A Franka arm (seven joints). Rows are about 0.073 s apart.
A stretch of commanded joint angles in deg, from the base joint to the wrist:
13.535, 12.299, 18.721, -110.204, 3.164, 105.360, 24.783
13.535, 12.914, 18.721, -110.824, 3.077, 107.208, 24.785
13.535, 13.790, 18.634, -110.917, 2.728, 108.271, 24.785
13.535, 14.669, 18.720, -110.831, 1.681, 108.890, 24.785
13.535, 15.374, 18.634, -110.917, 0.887, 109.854, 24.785
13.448, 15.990, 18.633, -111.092, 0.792, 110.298, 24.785
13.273, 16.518, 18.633, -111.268, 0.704, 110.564, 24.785
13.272, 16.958, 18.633, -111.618, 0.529, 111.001, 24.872
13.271, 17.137, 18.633, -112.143, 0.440, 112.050, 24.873
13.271, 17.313, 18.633, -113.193, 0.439, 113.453, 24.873
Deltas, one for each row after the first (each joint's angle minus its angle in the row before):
0.000, 0.615, 0.000, -0.620, -0.087, 1.848, 0.002
0.000, 0.876, -0.087, -0.093, -0.349, 1.063, 0.000
0.000, 0.879, 0.086, 0.086, -1.047, 0.619, 0.000
0.000, 0.705, -0.086, -0.086, -0.794, 0.964, 0.000
-0.087, 0.616, -0.001, -0.175, -0.095, 0.444, 0.000
-0.175, 0.528, 0.000, -0.176, -0.088, 0.266, 0.000
-0.001, 0.440, 0.000, -0.350, -0.175, 0.437, 0.087
-0.001, 0.179, 0.000, -0.525, -0.089, 1.049, 0.001
0.000, 0.176, 0.000, -1.050, -0.001, 1.403, 0.000

